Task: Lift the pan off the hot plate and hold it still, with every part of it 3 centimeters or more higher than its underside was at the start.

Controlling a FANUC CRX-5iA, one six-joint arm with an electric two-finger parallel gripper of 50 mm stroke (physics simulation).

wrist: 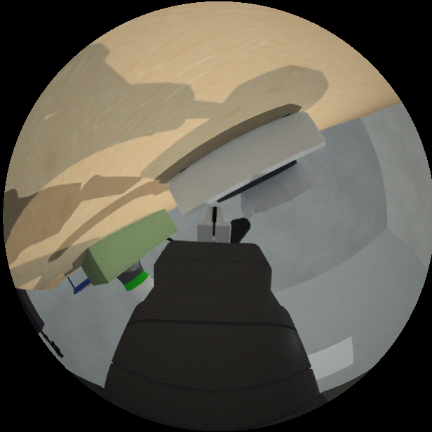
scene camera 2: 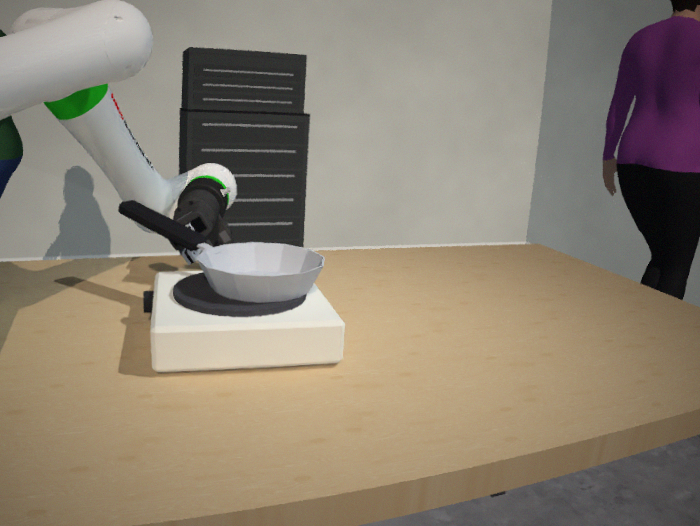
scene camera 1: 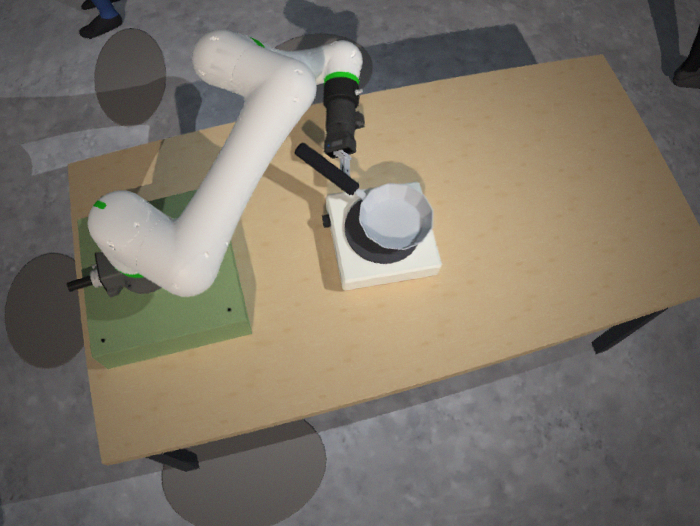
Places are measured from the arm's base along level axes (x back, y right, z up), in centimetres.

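Pixels of known places: gripper, fingertip midpoint: (scene camera 2: 188, 257).
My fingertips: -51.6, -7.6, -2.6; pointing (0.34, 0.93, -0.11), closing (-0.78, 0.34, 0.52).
Note:
For each thing: its top centre in the pictures, then the offset to it from my fingertips, as dx, dy, dz. Level surfaces: height alone.
- white hot plate, top centre: (scene camera 2: 234, 288) (scene camera 1: 380, 227) -3.7, +15.1, -0.6
- wooden table, surface height: dz -7.9
- black knob, top centre: (scene camera 2: 149, 291) (scene camera 1: 326, 217) +7.3, +7.3, -2.8
The light grey pan (scene camera 1: 394, 214) (scene camera 2: 263, 277) (wrist: 280, 192) stands upright on the dark disc of the white hot plate (scene camera 1: 390, 276) (scene camera 2: 246, 345) (wrist: 250, 155). Its black handle (scene camera 1: 327, 168) (scene camera 2: 161, 224) (wrist: 241, 229) slants up and away from the bowl, towards the back left in scene camera 1. My gripper (scene camera 1: 346, 169) (scene camera 2: 189, 257) (wrist: 214, 215) is shut and empty. Its fingers are at the far side of the handle, low near the neck where it joins the bowl. In the wrist view the handle is just right of the fingers. Whether they touch it I cannot tell.
The arm's green base block (scene camera 1: 169, 322) (wrist: 132, 247) is at the left end of the wooden table (scene camera 1: 537, 169) (scene camera 2: 481, 361). A black knob (scene camera 1: 326, 220) (scene camera 2: 148, 301) sticks out of the hot plate's left side. A dark cabinet (scene camera 2: 243, 84) and a person (scene camera 2: 656, 90) are beyond the table.

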